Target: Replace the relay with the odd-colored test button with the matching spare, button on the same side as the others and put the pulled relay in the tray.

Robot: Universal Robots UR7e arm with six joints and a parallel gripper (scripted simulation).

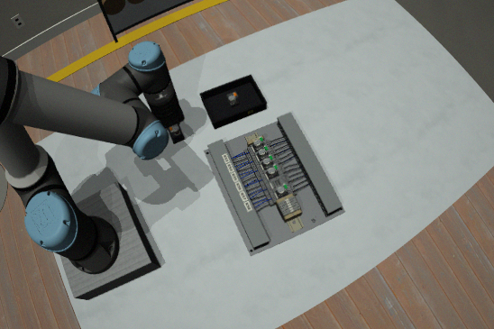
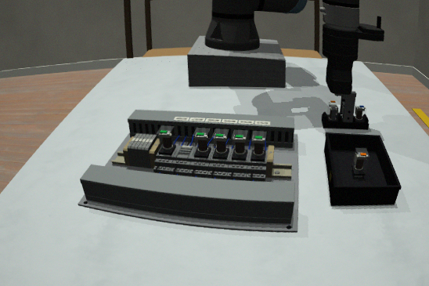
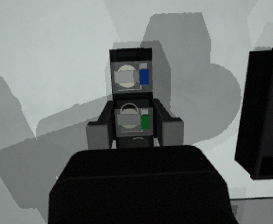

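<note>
The blue-button relay is 3 cm to the left of my hand, 1 cm below it and 1 cm ahead of it. From my hand the other things lie so: black tray (18 cm ahead, 5 cm to the right, 2 cm below).
</note>
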